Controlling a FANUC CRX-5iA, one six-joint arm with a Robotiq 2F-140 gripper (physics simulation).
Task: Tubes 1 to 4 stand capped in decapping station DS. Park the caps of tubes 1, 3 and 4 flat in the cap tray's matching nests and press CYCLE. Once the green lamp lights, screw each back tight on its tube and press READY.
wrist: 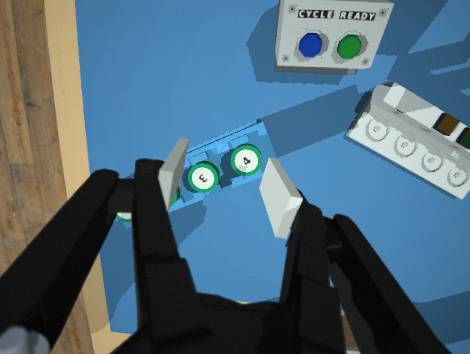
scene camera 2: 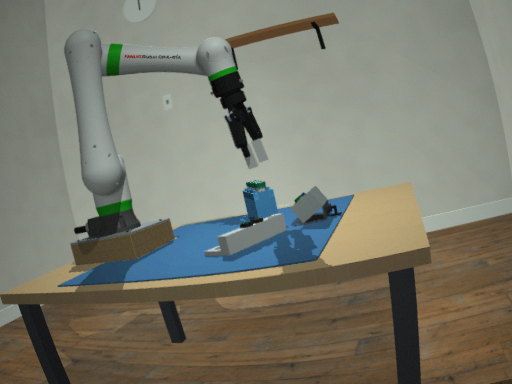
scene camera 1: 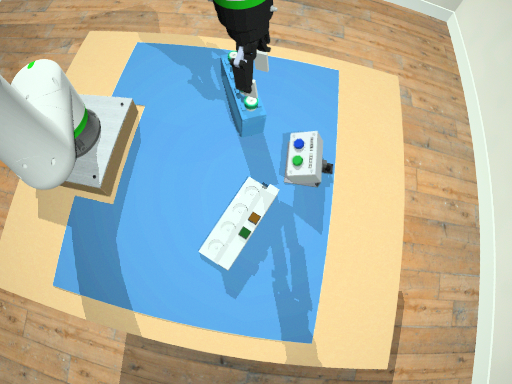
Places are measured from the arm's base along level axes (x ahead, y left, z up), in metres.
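Pixels of known places: gripper, between the fingertips: [wrist: 225,164] [scene camera 2: 259,164] [scene camera 1: 256,82]; arm's base, origin of its link: [scene camera 2: 120,230] [scene camera 1: 76,134].
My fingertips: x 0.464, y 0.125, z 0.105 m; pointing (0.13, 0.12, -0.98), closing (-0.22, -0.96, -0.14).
Ahead of a thing's pixels: the offset from my fingertips to its top centre.
The blue decapping station {dx -0.039, dy +0.054, dz -0.071 m} [scene camera 1: 254,125] [scene camera 2: 260,202] [wrist: 268,145] holds the capped tubes. Green-rimmed caps 4 {dx -0.008, dy -0.017, dz -0.052 m} [scene camera 1: 251,102] [wrist: 246,160] and 3 {dx -0.029, dy +0.031, dz -0.052 m} [wrist: 203,177] show whole in the wrist view; cap 2 {dx -0.049, dy +0.078, dz -0.052 m} [wrist: 176,196] and cap 1 {dx -0.070, dy +0.126, dz -0.052 m} [wrist: 125,217] are mostly hidden by the left finger. My gripper [scene camera 1: 256,76] [scene camera 2: 256,157] [wrist: 225,164] is partly open and empty, above the station, with caps 3 and 4 showing between its pads in the wrist view. The white cap tray {dx +0.000, dy -0.284, dz -0.120 m} [scene camera 1: 225,261] [scene camera 2: 255,237] [wrist: 400,162] has empty nests. Its green lamp {dx +0.016, dy -0.314, dz -0.120 m} [scene camera 1: 244,232] [wrist: 466,137] looks dark.
The button box {dx +0.142, dy -0.111, dz -0.090 m} [scene camera 1: 305,173] [scene camera 2: 311,204] [wrist: 295,30] has a blue CYCLE button {dx +0.120, dy -0.088, dz -0.099 m} [scene camera 1: 298,144] [wrist: 310,45] and a green READY button {dx +0.119, dy -0.133, dz -0.099 m} [scene camera 1: 297,160] [wrist: 349,46]. A dark amber lamp {dx +0.033, dy -0.278, dz -0.120 m} [scene camera 1: 254,218] [wrist: 448,124] sits on the tray beside the green one.
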